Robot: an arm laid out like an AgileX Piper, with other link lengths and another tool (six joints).
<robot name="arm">
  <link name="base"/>
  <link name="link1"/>
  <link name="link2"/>
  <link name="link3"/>
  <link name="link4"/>
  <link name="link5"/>
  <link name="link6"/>
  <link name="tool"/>
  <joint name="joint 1" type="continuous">
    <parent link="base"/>
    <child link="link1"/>
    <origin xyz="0 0 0.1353" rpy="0 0 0"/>
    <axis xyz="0 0 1"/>
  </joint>
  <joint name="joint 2" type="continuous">
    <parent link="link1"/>
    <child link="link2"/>
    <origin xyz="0 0 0" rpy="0 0 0"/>
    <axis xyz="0 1 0"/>
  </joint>
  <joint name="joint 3" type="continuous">
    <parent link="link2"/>
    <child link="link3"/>
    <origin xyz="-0.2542 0 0.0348" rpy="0 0 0"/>
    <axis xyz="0 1 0"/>
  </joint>
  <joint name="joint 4" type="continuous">
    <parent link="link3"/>
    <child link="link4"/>
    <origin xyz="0.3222 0 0.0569" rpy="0 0 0"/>
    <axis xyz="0.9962 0 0.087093"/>
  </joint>
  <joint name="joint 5" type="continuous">
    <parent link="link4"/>
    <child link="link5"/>
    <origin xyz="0 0 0" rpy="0 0 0"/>
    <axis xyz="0 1 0"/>
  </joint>
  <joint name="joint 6" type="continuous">
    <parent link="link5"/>
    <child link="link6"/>
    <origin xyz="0.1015 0 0.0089" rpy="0 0 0"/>
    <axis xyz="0.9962 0 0.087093"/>
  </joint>
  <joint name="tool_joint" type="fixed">
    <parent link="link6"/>
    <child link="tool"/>
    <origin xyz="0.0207 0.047 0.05" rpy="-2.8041 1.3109 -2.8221"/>
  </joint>
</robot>
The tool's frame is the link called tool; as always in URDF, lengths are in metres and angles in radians. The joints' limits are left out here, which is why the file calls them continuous.
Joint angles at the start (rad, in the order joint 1, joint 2, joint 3, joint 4, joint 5, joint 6):
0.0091 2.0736 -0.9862 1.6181 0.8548 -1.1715
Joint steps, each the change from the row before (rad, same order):
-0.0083 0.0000 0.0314 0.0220 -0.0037 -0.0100
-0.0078 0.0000 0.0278 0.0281 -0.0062 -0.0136
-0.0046 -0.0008 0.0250 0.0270 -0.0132 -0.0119
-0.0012 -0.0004 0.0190 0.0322 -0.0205 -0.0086
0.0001 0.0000 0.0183 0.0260 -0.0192 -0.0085
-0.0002 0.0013 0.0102 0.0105 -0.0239 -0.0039
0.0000 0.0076 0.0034 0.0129 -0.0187 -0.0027
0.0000 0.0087 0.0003 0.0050 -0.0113 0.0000
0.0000 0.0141 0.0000 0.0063 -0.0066 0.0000
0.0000 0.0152 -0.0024 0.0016 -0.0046 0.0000
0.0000 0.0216 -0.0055 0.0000 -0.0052 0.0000
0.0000 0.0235 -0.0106 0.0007 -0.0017 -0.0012
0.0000 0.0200 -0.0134 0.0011 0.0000 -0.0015
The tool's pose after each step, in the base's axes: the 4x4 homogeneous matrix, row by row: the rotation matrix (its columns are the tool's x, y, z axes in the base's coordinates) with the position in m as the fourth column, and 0 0 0 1 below. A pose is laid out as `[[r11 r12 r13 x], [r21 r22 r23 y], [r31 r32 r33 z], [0 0 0 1]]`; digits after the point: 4 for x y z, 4 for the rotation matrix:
[[-0.9953 -0.0755 0.0602 0.4380], [0.0020 0.6067 0.7949 0.1078], [-0.0965 0.7913 -0.6037 0.0567], [0 0 0 1]]
[[-0.9965 -0.0442 0.0714 0.4331], [0.0301 0.6055 0.7952 0.1026], [-0.0784 0.7946 -0.6021 0.0501], [0 0 0 1]]
[[-0.9964 -0.0138 0.0834 0.4289], [0.0578 0.6088 0.7912 0.0984], [-0.0617 0.7932 -0.6058 0.0439], [0 0 0 1]]
[[-0.9947 0.0194 0.1011 0.4267], [0.0917 0.6139 0.7841 0.0944], [-0.0469 0.7892 -0.6124 0.0385], [0 0 0 1]]
[[-0.9925 0.0482 0.1124 0.4238], [0.1179 0.6199 0.7758 0.0916], [-0.0323 0.7832 -0.6209 0.0329], [0 0 0 1]]
[[-0.9907 0.0696 0.1173 0.4221], [0.1348 0.6330 0.7624 0.0892], [-0.0212 0.7711 -0.6364 0.0277], [0 0 0 1]]
[[-0.9883 0.0909 0.1224 0.4217], [0.1522 0.6409 0.7524 0.0870], [-0.0100 0.7622 -0.6472 0.0222], [0 0 0 1]]
[[-0.9869 0.1055 0.1218 0.4214], [0.1611 0.6460 0.7462 0.0857], [0.0000 0.7560 -0.6545 0.0175], [0 0 0 1]]
[[-0.9854 0.1226 0.1178 0.4204], [0.1694 0.6474 0.7431 0.0847], [0.0148 0.7522 -0.6588 0.0112], [0 0 0 1]]
[[-0.9846 0.1351 0.1110 0.4195], [0.1726 0.6495 0.7405 0.0843], [0.0279 0.7482 -0.6628 0.0050], [0 0 0 1]]
[[-0.9836 0.1492 0.1009 0.4185], [0.1747 0.6526 0.7373 0.0839], [0.0441 0.7429 -0.6680 -0.0032], [0 0 0 1]]
[[-0.9829 0.1588 0.0929 0.4188], [0.1752 0.6537 0.7362 0.0838], [0.0562 0.7399 -0.6704 -0.0105], [0 0 0 1]]
[[-0.9826 0.1630 0.0892 0.4204], [0.1753 0.6538 0.7361 0.0837], [0.0617 0.7389 -0.6710 -0.0155], [0 0 0 1]]

